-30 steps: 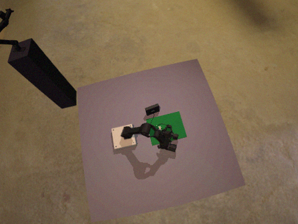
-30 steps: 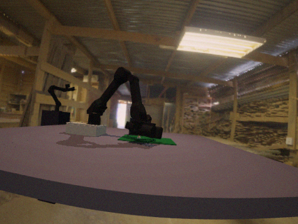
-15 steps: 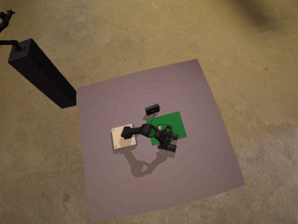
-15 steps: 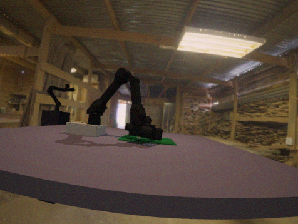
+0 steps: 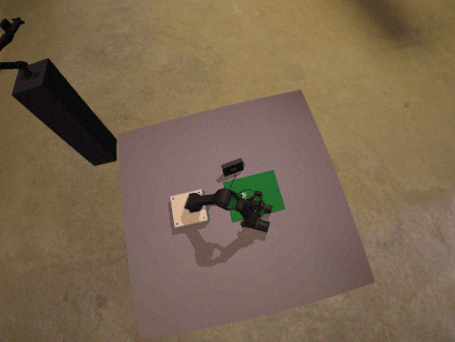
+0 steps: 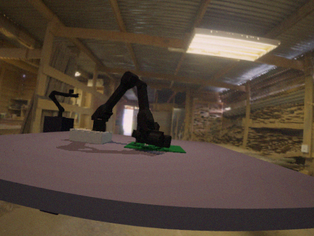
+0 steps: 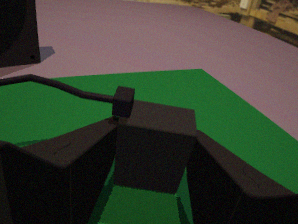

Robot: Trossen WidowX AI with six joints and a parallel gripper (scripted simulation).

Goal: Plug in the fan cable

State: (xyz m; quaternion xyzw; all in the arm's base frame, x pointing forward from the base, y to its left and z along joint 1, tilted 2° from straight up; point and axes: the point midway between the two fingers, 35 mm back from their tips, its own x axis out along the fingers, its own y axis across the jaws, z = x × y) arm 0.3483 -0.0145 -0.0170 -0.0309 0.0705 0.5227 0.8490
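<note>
Right now the black fan plug is 10 mm below my gripper tip. From my gripper tip the other things lie so: four-pin fan header (80 mm behind, 10 mm to the left, 30 mm below); then green board (30 mm behind, 50 mm below); then fan (110 mm behind, 160 mm to the left, 30 mm above).
</note>
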